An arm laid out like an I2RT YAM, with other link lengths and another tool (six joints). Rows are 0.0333 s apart.
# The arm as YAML. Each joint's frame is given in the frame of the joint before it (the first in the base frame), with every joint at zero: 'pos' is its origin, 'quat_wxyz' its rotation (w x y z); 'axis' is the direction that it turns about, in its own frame. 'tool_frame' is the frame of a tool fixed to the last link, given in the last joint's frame.
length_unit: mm
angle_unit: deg
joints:
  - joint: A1
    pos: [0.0, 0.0, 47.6]
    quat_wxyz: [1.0, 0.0, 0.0, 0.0]
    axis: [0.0, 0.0, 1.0]
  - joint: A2
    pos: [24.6, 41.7, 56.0]
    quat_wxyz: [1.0, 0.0, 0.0, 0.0]
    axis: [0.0, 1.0, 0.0]
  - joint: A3
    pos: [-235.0, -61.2, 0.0]
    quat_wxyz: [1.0, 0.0, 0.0, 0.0]
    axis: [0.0, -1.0, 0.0]
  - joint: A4
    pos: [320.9, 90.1, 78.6]
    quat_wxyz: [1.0, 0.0, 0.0, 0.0]
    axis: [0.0, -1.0, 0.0]
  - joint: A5
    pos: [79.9, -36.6, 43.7]
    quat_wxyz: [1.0, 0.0, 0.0, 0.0]
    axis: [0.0, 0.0, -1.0]
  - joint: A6
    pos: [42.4, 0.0, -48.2]
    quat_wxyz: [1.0, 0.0, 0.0, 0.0]
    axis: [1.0, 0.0, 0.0]
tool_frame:
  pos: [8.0, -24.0, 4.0]
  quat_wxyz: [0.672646, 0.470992, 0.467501, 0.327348]
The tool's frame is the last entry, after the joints.
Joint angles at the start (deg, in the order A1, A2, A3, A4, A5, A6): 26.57 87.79 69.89 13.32 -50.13 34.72
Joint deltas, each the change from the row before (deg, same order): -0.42 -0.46 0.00 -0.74 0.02 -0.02; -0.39 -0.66 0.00 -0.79 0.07 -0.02; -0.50 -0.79 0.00 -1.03 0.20 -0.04; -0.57 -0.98 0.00 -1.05 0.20 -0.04; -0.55 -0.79 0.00 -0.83 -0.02 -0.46; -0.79 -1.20 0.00 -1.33 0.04 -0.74; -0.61 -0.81 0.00 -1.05 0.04 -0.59; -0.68 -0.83 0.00 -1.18 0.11 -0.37; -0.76 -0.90 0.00 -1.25 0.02 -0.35; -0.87 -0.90 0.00 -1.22 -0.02 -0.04
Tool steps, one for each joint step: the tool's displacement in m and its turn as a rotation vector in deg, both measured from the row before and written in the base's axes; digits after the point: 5 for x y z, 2 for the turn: 0.00030 -0.00373 0.00195 -0.13 0.23 -0.44; -0.00047 -0.00385 0.00337 -0.07 0.09 -0.46; -0.00046 -0.00493 0.00381 -0.13 0.17 -0.70; -0.00088 -0.00569 0.00518 -0.06 0.02 -0.77; -0.00048 -0.00511 0.00433 -0.14 -0.40 -0.50; -0.00111 -0.00748 0.00635 -0.27 -0.59 -0.78; -0.00062 -0.00560 0.00392 -0.27 -0.34 -0.61; -0.00061 -0.00615 0.00365 -0.26 -0.03 -0.76; -0.00081 -0.00673 0.00395 -0.24 -0.01 -0.76; -0.00067 -0.00740 0.00384 -0.13 0.26 -0.85
